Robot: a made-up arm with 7 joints. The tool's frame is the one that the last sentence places.
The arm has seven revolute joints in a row. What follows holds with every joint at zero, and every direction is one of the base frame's. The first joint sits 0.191 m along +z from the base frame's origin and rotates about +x. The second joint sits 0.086 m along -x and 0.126 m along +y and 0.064 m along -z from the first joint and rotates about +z. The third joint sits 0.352 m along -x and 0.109 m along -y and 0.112 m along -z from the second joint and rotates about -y. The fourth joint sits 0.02 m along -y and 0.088 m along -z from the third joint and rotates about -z. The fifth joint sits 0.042 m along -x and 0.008 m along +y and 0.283 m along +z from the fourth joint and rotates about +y. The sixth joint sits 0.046 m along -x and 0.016 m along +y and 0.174 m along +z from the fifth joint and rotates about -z. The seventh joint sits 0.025 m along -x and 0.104 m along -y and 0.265 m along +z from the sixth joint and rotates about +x. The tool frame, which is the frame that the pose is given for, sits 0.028 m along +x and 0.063 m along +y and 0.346 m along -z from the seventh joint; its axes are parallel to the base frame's.
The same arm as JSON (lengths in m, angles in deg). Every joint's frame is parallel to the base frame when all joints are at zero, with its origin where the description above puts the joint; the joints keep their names.
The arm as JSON. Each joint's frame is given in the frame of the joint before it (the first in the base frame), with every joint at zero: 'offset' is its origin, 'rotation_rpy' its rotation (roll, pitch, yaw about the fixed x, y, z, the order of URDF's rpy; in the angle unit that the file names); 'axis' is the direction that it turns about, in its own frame. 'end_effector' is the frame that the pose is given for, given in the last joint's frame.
{"length_unit": "m", "angle_unit": "deg", "chain": [{"id": "joint 1", "offset": [0.0, 0.0, 0.191], "rotation_rpy": [0.0, 0.0, 0.0], "axis": "+x"}, {"id": "joint 2", "offset": [-0.086, 0.126, -0.064], "rotation_rpy": [0.0, 0.0, 0.0], "axis": "+z"}, {"id": "joint 3", "offset": [-0.352, -0.109, -0.112], "rotation_rpy": [0.0, 0.0, 0.0], "axis": "-y"}, {"id": "joint 4", "offset": [0.0, -0.02, -0.088], "rotation_rpy": [0.0, 0.0, 0.0], "axis": "-z"}, {"id": "joint 5", "offset": [-0.042, 0.008, 0.283], "rotation_rpy": [0.0, 0.0, 0.0], "axis": "+y"}, {"id": "joint 6", "offset": [-0.046, 0.016, 0.174], "rotation_rpy": [0.0, 0.0, 0.0], "axis": "-z"}, {"id": "joint 7", "offset": [-0.025, -0.104, 0.265], "rotation_rpy": [0.0, 0.0, 0.0], "axis": "+x"}], "end_effector": {"offset": [0.028, 0.063, -0.346], "rotation_rpy": [0.0, 0.0, 0.0]}}
